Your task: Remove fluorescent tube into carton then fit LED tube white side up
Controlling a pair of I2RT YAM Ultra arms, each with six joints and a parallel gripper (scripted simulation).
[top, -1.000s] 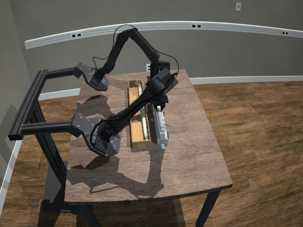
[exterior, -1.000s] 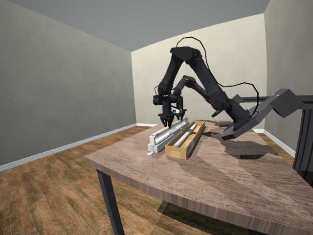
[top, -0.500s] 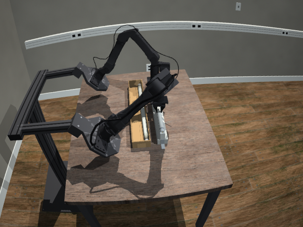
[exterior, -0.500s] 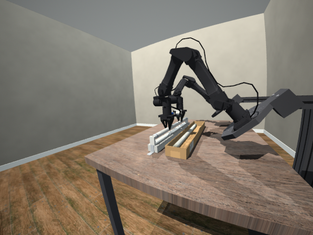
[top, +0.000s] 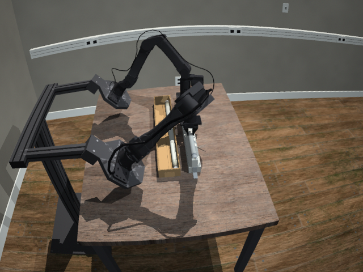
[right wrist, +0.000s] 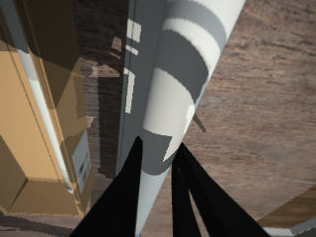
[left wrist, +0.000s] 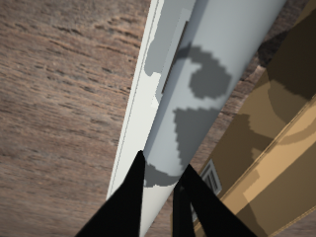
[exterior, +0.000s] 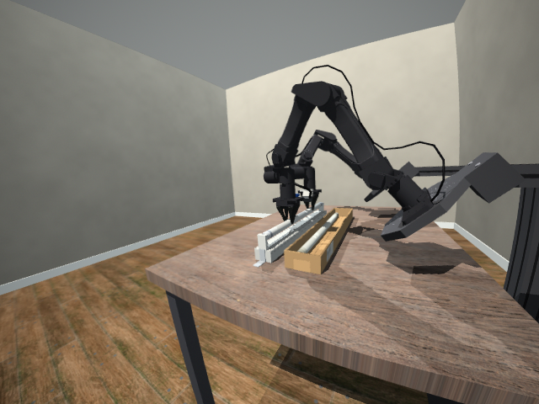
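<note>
Now: the LED tube 2 cm ahead of my right hand, 12 cm to the left of it and 1 cm below it. From my right hand the other things lie so: old fluorescent tube: 8 cm behind, 13 cm to the left, 7 cm below; then light fixture: 2 cm ahead, 12 cm to the left, 3 cm below; then carton: 11 cm behind, 13 cm to the left, 6 cm below.
My left gripper is now 2 cm past the LED tube and 12 cm to the left of it. From my left hand the other things lie so: old fluorescent tube (11 cm behind, 11 cm to the right, 6 cm below); light fixture (2 cm behind, 12 cm to the right, 2 cm below); carton (14 cm behind, 10 cm to the right, 5 cm below).
</note>
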